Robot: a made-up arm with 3 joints. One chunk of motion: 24 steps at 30 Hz.
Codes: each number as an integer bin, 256 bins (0 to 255) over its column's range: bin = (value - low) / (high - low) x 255, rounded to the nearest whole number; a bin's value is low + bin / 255 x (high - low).
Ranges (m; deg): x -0.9..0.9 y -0.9..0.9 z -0.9..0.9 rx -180..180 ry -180..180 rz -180..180
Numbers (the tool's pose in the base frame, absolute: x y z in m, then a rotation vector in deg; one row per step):
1: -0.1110 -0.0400 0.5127 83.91 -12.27 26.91
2: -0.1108 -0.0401 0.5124 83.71 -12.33 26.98
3: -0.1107 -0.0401 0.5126 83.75 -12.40 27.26
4: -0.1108 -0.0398 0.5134 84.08 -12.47 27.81
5: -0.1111 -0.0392 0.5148 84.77 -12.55 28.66
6: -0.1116 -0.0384 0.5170 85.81 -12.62 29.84
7: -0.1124 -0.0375 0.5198 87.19 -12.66 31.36
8: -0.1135 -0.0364 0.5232 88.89 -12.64 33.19
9: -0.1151 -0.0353 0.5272 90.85 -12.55 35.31
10: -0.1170 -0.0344 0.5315 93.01 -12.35 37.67
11: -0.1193 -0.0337 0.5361 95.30 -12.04 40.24
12: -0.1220 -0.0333 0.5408 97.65 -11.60 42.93
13: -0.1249 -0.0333 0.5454 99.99 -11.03 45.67
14: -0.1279 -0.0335 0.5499 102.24 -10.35 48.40
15: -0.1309 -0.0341 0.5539 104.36 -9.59 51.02
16: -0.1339 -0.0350 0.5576 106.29 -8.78 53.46
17: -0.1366 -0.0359 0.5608 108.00 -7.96 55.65
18: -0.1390 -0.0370 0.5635 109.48 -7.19 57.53
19: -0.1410 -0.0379 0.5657 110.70 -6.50 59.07
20: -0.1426 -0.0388 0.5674 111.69 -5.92 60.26
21: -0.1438 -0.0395 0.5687 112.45 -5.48 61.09
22: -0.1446 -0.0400 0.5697 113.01 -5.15 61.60
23: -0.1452 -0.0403 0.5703 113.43 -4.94 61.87
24: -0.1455 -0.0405 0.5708 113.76 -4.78 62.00
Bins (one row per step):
1: 112 122 200 187 119 147
2: 112 122 200 187 119 147
3: 112 122 200 187 119 147
4: 112 122 200 187 119 147
5: 112 122 200 188 119 148
6: 112 122 201 188 119 149
7: 112 122 201 189 119 150
8: 111 122 202 190 119 151
9: 111 122 202 192 119 153
10: 111 123 203 193 119 154
11: 111 123 203 195 119 156
12: 110 123 204 197 119 158
13: 110 123 205 198 120 160
14: 109 123 205 200 120 162
15: 109 123 206 201 121 164
16: 109 123 206 203 121 165
17: 108 122 207 204 122 167
18: 108 122 207 205 122 168
19: 108 122 208 206 123 169
20: 107 122 208 207 123 170
21: 107 122 208 207 124 171
22: 107 122 208 208 124 171
23: 107 122 208 208 124 171
24: 107 122 208 208 124 171

